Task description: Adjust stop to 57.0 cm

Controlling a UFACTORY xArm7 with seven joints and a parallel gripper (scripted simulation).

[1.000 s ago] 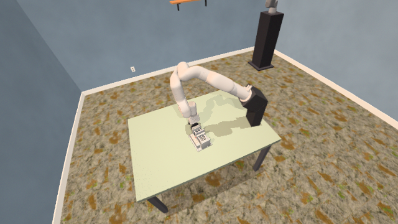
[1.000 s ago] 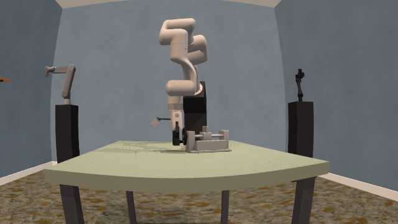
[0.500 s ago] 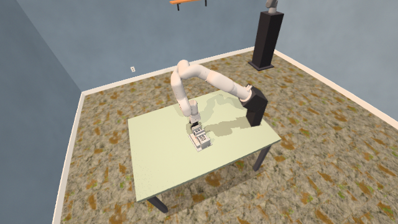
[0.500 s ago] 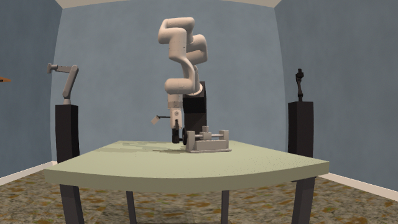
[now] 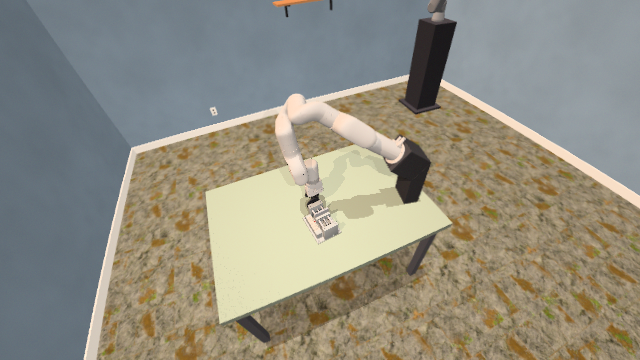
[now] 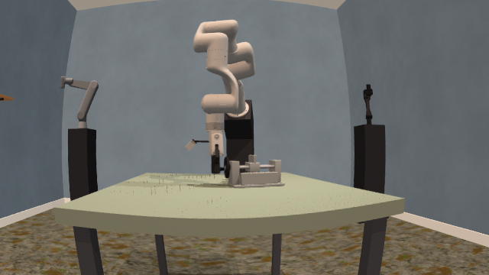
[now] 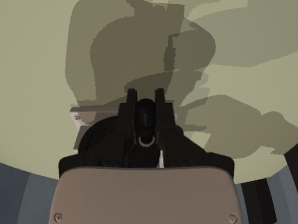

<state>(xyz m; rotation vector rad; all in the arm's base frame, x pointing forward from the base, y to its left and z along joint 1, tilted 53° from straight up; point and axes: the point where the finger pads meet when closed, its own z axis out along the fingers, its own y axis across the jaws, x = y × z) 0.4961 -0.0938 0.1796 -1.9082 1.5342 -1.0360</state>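
Now: the grey stop block 2 cm ahead of my hand, 15 cm to the left of it and 2 cm above it. Round my hand: black handwheel 2 cm to the left.
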